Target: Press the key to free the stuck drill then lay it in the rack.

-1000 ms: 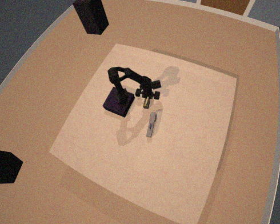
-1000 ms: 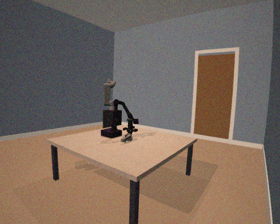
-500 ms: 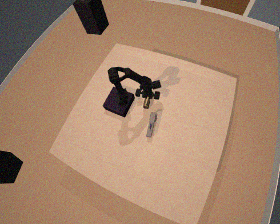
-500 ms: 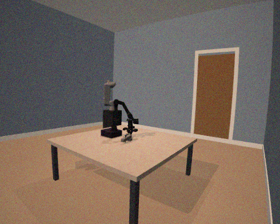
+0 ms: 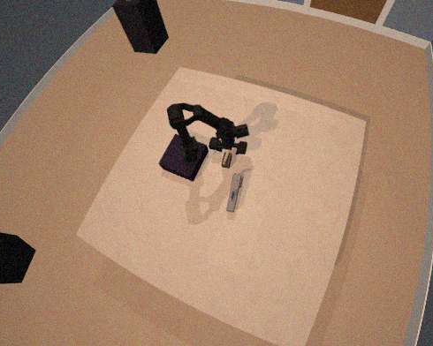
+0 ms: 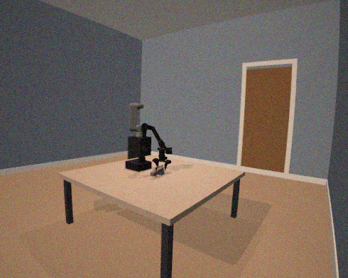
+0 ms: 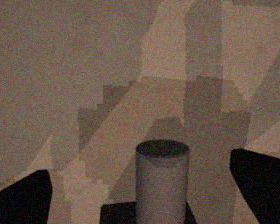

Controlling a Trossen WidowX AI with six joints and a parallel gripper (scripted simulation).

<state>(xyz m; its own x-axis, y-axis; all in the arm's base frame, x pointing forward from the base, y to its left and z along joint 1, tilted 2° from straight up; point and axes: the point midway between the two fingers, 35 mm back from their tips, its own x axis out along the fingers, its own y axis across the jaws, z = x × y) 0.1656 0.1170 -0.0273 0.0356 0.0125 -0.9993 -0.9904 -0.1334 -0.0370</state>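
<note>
The drill lies 4 cm to the right of my gripper tip and 4 cm above it. Round my gripper tip: dark block: 1 cm ahead, 5 cm to the right, 1 cm above.
</note>
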